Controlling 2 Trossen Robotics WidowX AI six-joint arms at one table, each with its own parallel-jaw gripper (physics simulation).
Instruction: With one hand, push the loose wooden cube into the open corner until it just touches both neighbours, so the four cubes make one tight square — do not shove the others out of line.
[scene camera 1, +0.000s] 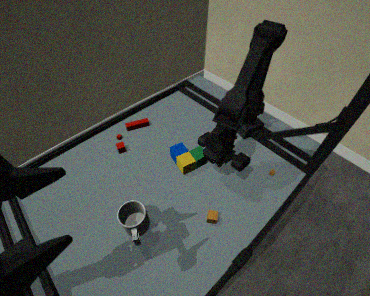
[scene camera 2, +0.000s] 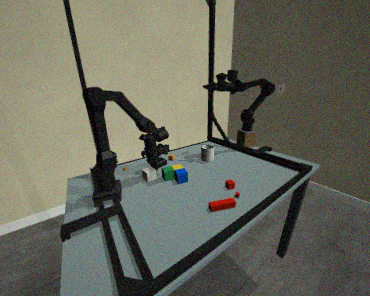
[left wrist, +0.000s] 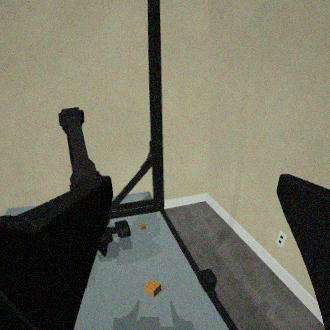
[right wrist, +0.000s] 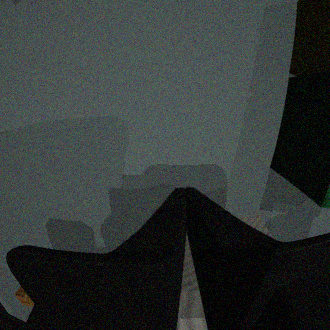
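Note:
The loose pale wooden cube (scene camera 2: 149, 174) (right wrist: 189, 280) stands apart from the green cube in scene camera 2, with a gap; in the right wrist view part of it shows between my fingers. It is hidden in scene camera 1. The green cube (scene camera 1: 198, 154) (scene camera 2: 168, 173), yellow cube (scene camera 1: 185, 162) (scene camera 2: 178, 167) and blue cube (scene camera 1: 178, 151) (scene camera 2: 181, 176) stand together in an L. My right gripper (scene camera 2: 159, 166) (right wrist: 183, 195) is shut and empty, low beside the green cube, its tips on the yellow cube's side of the gap. My left gripper (scene camera 1: 68, 206) (left wrist: 198, 184) is open and empty, high above the table.
A mug (scene camera 1: 133, 220) (scene camera 2: 207, 153) and an orange block (scene camera 1: 212, 216) (scene camera 2: 171, 157) (left wrist: 153, 288) stand apart from the cubes. A small orange piece (scene camera 1: 272, 172) (left wrist: 143, 227) lies near the table edge. A red bar (scene camera 1: 137, 124) (scene camera 2: 222, 205), red cube (scene camera 1: 121, 147) (scene camera 2: 230, 184) and red ball (scene camera 1: 119, 136) lie beyond the blue cube.

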